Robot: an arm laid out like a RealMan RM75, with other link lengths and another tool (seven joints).
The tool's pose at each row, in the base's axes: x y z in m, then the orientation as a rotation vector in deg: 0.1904 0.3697 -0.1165 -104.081 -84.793 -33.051; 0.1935 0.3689 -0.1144 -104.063 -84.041 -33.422; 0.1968 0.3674 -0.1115 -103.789 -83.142 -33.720; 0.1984 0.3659 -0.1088 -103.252 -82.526 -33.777; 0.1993 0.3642 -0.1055 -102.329 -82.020 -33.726; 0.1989 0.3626 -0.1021 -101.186 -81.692 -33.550; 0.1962 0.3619 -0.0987 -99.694 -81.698 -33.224; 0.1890 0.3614 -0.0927 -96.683 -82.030 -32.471; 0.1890 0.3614 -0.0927 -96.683 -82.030 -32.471; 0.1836 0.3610 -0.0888 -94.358 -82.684 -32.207
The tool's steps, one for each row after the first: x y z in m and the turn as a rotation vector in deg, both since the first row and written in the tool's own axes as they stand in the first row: 0.0018 0.0025 -0.0023 -0.081 0.584 0.366; 0.0037 0.0052 -0.0056 0.075 1.346 0.772; 0.0051 0.0062 -0.0086 0.506 1.983 0.987; 0.0066 0.0064 -0.0121 1.246 2.711 1.044; 0.0079 0.0053 -0.0155 2.183 3.398 0.951; 0.0092 0.0019 -0.0180 3.397 4.011 0.570; 0.0115 -0.0064 -0.0215 5.848 5.014 -0.403; 0.0115 -0.0064 -0.0215 5.848 5.014 -0.403; 0.0127 -0.0126 -0.0239 7.483 5.693 -1.543
